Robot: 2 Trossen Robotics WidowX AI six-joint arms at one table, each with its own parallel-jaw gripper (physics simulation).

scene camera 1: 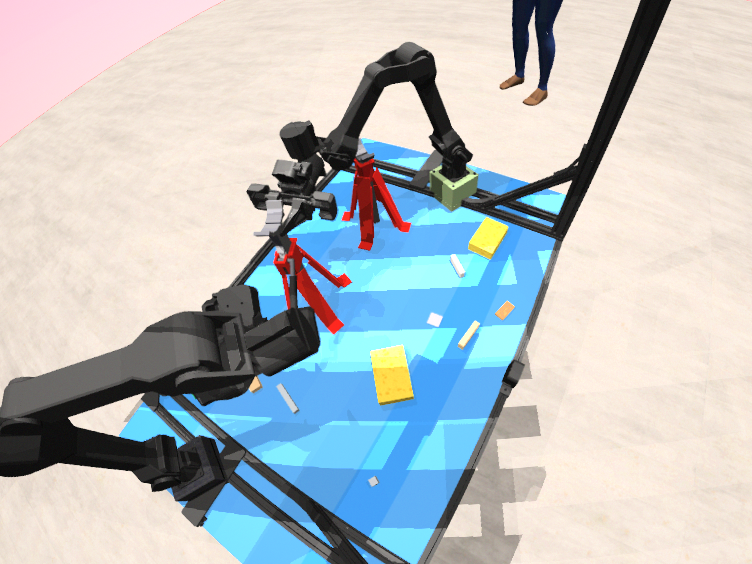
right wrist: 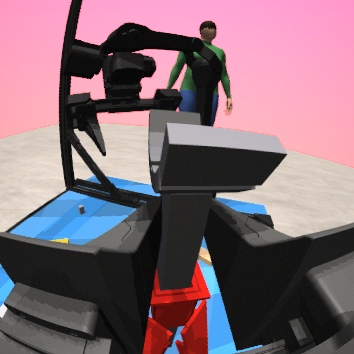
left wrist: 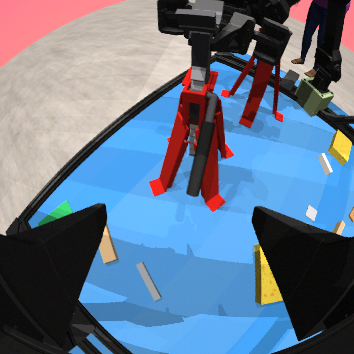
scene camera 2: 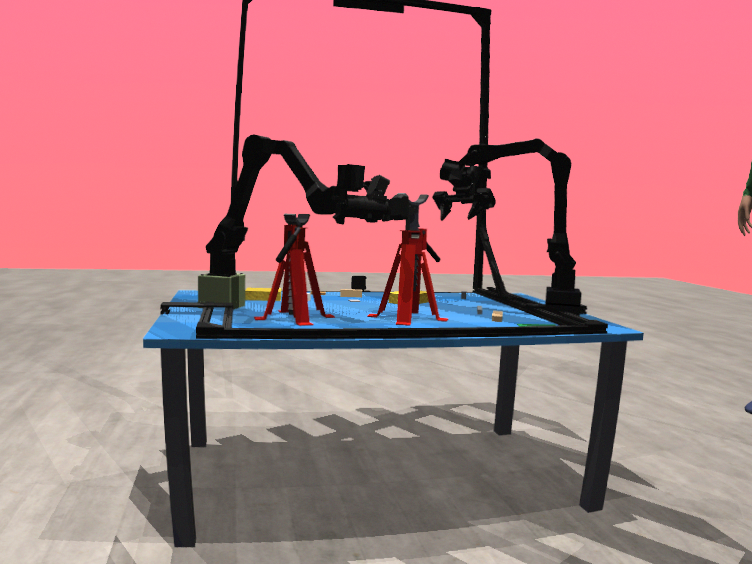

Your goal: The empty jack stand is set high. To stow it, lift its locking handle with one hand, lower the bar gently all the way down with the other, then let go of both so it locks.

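The red jack stand (scene camera 1: 317, 302) (scene camera 2: 405, 276) (left wrist: 172, 157) (right wrist: 180, 296) stands upright. Its grey bar (scene camera 2: 413, 217) (left wrist: 201, 52) (right wrist: 182, 240) sticks up well above the red collar, with an empty saddle (scene camera 1: 273, 215) (right wrist: 220, 162) on top. My right gripper (scene camera 2: 413, 211) (right wrist: 180, 203) is shut on the bar below the saddle. The dark locking handle (scene camera 1: 293, 290) (scene camera 2: 433, 252) (left wrist: 202, 160) hangs down from the stand's collar. My left gripper (scene camera 2: 458, 212) (left wrist: 181, 213) is open and empty, apart from the handle, to the right of the stand in scene camera 2. Its fingertips are hidden in scene camera 1.
A second red stand (scene camera 1: 365, 209) (scene camera 2: 295, 273) (left wrist: 257, 92) stands nearby with its saddle lower. Yellow sponges (scene camera 1: 391, 373) (scene camera 1: 487, 237) and several small blocks lie on the blue table. Black rails and a tall post (scene camera 1: 598, 142) edge it. The right arm's base sits on a green box (scene camera 1: 448, 191).
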